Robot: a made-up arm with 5 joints.
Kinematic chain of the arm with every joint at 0, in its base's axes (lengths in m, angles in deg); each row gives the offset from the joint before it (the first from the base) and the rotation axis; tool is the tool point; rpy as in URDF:
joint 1: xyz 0.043 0 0.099 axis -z
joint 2: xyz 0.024 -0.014 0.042 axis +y
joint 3: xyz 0.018 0 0.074 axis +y
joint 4: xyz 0.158 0 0.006 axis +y
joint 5: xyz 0.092 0.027 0 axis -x
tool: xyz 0 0 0 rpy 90 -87.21 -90
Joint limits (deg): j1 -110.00..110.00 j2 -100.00..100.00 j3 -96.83..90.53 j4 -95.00..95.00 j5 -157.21..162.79
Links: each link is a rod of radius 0.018 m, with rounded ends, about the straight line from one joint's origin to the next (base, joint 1, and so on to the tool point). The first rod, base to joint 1, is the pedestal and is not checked.
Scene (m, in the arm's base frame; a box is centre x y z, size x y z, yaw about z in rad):
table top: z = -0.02
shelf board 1: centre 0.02 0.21 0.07 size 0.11 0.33 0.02 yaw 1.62
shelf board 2: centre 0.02 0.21 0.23 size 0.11 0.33 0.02 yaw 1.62
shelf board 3: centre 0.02 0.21 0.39 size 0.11 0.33 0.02 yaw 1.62
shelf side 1: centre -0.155 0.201 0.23 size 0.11 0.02 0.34 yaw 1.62
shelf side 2: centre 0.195 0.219 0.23 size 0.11 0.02 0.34 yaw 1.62
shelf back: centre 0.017 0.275 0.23 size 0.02 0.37 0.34 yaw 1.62
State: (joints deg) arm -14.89 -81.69 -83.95 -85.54 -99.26
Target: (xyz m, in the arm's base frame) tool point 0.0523 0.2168 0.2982
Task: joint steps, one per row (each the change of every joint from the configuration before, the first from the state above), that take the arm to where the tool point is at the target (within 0.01 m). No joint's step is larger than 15 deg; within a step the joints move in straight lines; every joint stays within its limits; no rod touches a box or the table.
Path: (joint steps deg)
1: 9.59 6.59 12.52 -2.36 6.59
2: 9.58 6.58 12.51 -2.37 6.58
3: 9.59 6.59 12.52 -2.37 6.59
4: 9.58 6.59 12.52 -2.36 6.58
5: 13.12 -0.93 -6.27 5.39 -5.27
6: 13.11 -0.93 -6.27 5.40 -5.27
7: 13.11 -0.92 -6.27 5.39 -5.26
8: 13.12 -0.93 -6.27 5.40 -5.27
9: 13.11 -0.92 -6.27 5.39 -5.27

